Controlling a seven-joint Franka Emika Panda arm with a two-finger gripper.
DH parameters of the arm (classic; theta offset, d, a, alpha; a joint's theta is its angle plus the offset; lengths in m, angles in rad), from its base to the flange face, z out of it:
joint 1: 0 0.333 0 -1.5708
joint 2: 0 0 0 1.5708
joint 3: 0 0.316 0.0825 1.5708
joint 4: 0 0 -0.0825 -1.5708
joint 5: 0 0.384 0 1.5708
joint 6: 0 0 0.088 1.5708
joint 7: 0 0.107 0 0
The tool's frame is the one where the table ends.
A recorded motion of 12 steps. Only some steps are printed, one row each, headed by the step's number.
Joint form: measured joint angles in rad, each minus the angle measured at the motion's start. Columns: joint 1, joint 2, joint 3, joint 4, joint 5, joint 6, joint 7.
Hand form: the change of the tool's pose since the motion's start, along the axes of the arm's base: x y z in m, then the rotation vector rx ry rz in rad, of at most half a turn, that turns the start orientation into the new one. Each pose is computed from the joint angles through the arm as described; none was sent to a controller.
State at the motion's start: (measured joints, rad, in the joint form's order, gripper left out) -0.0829 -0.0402 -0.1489 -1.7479 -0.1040 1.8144 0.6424
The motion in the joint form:
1: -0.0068 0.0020 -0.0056 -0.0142 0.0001 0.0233 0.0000
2: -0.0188 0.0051 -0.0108 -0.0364 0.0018 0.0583 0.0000
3: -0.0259 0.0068 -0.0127 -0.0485 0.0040 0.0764 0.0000
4: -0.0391 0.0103 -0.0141 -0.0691 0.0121 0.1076 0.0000
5: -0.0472 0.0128 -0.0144 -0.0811 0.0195 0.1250 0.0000
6: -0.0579 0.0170 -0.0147 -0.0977 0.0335 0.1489 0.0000
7: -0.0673 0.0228 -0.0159 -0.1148 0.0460 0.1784 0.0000
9: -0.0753 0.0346 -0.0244 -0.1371 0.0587 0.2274 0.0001
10: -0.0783 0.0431 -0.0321 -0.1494 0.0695 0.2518 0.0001
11: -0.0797 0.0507 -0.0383 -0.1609 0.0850 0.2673 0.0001
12: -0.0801 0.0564 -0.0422 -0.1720 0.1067 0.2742 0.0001
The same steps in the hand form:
1: 0.0000 -0.0068 -0.0058 -0.0013 -0.0069 -0.0101
2: -0.0001 -0.0161 -0.0150 -0.0018 -0.0166 -0.0241
3: -0.0003 -0.0209 -0.0201 -0.0007 -0.0213 -0.0317
4: -0.0007 -0.0282 -0.0292 0.0051 -0.0301 -0.0452
5: -0.0009 -0.0323 -0.0348 0.0111 -0.0348 -0.0538
6: -0.0011 -0.0374 -0.0430 0.0230 -0.0414 -0.0666
7: -0.0008 -0.0426 -0.0517 0.0321 -0.0511 -0.0787
9: 0.0004 -0.0515 -0.0644 0.0380 -0.0688 -0.0964
10: 0.0007 -0.0570 -0.0728 0.0452 -0.0752 -0.1097
11: 0.0006 -0.0605 -0.0812 0.0585 -0.0760 -0.1226
12: 0.0001 -0.0616 -0.0892 0.0793 -0.0725 -0.1353

